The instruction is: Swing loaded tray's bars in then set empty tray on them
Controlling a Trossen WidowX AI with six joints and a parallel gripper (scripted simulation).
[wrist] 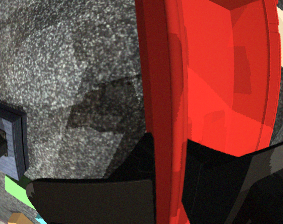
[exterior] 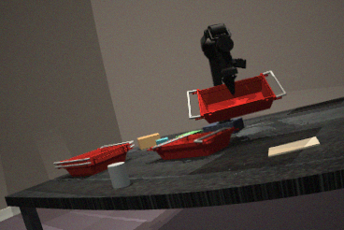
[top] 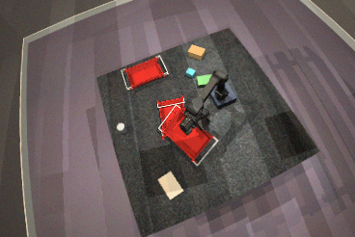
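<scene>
Right now the red tray is 7 cm ahead of my gripper tip, 3 cm to the left of it and 1 cm below it. Also, from my gripper tip: green block 23 cm behind, 37 cm to the right, 16 cm below; cyan block 15 cm behind, 49 cm to the right, 16 cm below; flat beige plate 28 cm ahead, 26 cm to the left, 18 cm below.
</scene>
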